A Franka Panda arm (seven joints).
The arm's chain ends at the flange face. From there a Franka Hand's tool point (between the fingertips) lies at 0.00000 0.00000 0.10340 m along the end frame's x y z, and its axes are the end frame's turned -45 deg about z.
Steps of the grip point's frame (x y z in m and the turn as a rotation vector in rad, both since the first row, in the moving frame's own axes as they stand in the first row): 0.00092 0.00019 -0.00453 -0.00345 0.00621 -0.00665; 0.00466 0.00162 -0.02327 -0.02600 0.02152 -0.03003; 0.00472 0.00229 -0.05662 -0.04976 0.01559 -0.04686; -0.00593 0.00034 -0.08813 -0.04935 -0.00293 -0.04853; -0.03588 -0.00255 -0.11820 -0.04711 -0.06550 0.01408; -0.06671 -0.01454 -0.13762 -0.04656 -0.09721 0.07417; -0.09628 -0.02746 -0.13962 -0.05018 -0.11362 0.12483
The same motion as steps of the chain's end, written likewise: 0.00008 -0.00031 -0.00453 0.00195 0.00683 -0.00665; 0.00096 -0.00242 -0.02321 -0.00317 0.03360 -0.03003; 0.00012 -0.00410 -0.05648 -0.02416 0.04621 -0.04686; -0.00744 0.00070 -0.08800 -0.03697 0.03282 -0.04853; -0.02577 0.01535 -0.11786 -0.07963 -0.01300 0.01408; -0.05337 0.02655 -0.13702 -0.10166 -0.03581 0.07417; -0.08214 0.03704 -0.13882 -0.11582 -0.04486 0.12483
